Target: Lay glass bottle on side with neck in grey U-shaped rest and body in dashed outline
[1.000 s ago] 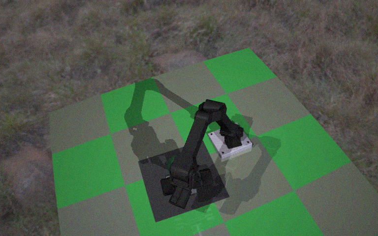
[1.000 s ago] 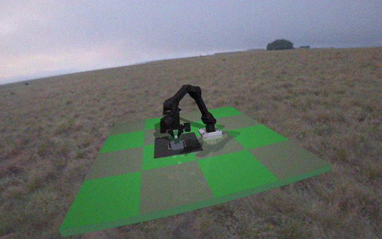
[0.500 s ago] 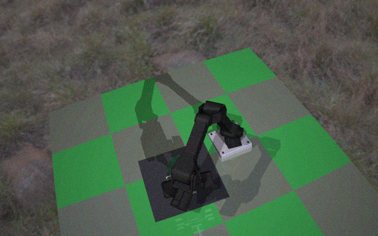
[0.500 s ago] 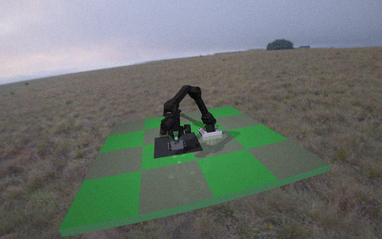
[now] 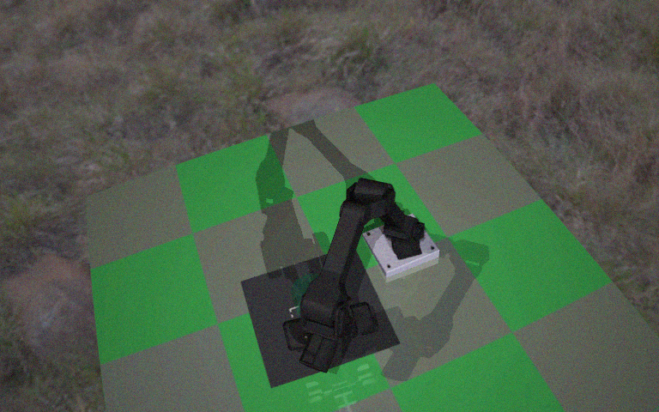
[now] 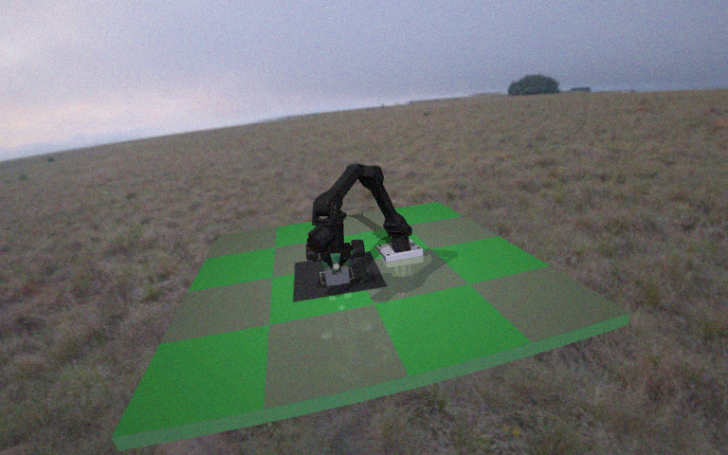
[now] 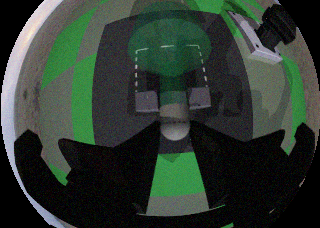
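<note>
The green glass bottle lies 50 mm to the right of my gripper tip and 10 mm below it. From my gripper tip the other things lie so: dark mat: 100 mm to the right, 80 mm below, 10 mm ahead.
</note>
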